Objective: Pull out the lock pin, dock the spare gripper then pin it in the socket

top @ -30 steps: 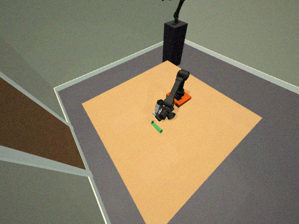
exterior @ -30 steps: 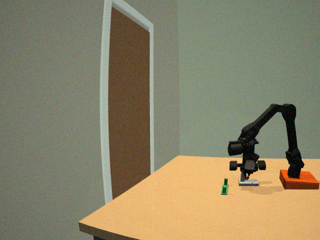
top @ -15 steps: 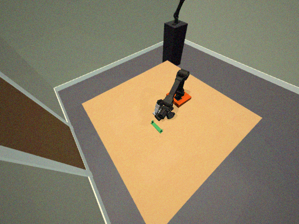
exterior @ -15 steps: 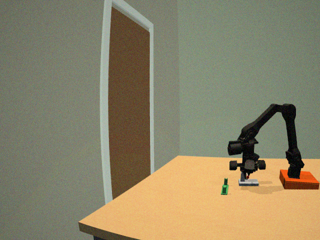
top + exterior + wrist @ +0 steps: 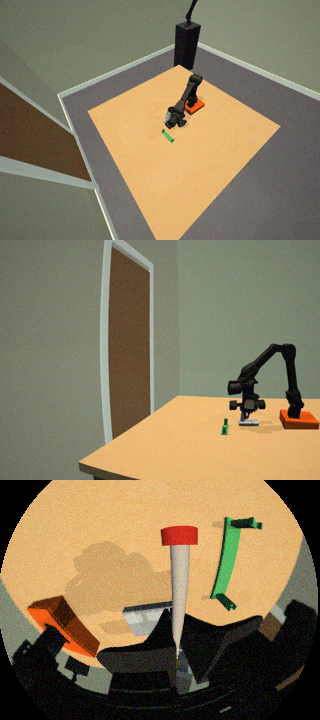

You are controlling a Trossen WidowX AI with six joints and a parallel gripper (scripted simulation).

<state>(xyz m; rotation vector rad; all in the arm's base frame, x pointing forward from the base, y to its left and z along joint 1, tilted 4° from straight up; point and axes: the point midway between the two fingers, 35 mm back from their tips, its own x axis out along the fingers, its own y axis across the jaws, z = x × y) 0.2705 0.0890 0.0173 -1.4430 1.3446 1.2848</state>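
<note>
Now: the grey mount 6 cm to the right of my gripper tip. The rest, counted from my gripper tip: spare gripper: 1 cm behind, 6 cm to the right, 7 cm above; green bracket: 10 cm ahead, 6 cm to the left, 2 cm below.
</note>
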